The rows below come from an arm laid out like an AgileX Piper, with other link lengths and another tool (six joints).
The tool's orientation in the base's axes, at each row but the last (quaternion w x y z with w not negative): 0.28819, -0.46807, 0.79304, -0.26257; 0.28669, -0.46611, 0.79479, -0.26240; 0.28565, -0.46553, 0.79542, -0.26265; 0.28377, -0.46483, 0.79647, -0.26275; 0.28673, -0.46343, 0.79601, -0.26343; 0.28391, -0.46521, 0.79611, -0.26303; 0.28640, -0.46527, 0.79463, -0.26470; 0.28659, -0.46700, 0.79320, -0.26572; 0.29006, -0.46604, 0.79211, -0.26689; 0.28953, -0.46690, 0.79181, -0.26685; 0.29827, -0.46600, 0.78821, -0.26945; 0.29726, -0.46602, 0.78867, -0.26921
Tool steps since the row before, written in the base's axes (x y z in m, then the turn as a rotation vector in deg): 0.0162, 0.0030, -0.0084, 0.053, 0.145, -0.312; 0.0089, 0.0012, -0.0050, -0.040, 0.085, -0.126; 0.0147, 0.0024, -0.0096, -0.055, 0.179, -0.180; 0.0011, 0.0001, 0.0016, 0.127, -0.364, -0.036; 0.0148, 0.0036, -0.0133, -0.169, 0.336, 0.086; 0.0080, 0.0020, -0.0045, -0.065, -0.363, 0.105; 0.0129, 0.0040, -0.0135, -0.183, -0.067, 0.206; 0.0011, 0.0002, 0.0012, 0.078, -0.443, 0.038; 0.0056, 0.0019, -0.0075, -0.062, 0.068, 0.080; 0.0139, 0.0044, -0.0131, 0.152, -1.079, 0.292; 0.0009, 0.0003, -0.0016, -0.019, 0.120, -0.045; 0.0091, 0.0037, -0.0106, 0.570, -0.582, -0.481
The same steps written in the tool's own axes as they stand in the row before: -0.0073, -0.0025, 0.0168, -0.085, 0.244, 0.233; -0.0036, -0.0013, 0.0095, -0.033, 0.146, 0.047; -0.0061, -0.0011, 0.0166, -0.099, 0.232, 0.060; -0.0009, -0.0017, -0.0004, 0.280, -0.207, 0.170; -0.0064, 0.0020, 0.0191, -0.248, 0.185, -0.230; -0.0041, -0.0008, 0.0084, 0.328, -0.189, -0.063; -0.0059, 0.0034, 0.0178, 0.090, -0.063, -0.261; -0.0009, -0.0014, -0.0001, 0.357, -0.259, 0.097; -0.0023, 0.0027, 0.0088, -0.053, 0.009, -0.109; -0.0067, 0.0028, 0.0182, 0.843, -0.746, 0.070; -0.0003, 0.0007, 0.0017, -0.090, 0.093, -0.001; -0.0045, 0.0038, 0.0132, 0.404, -0.235, 0.822
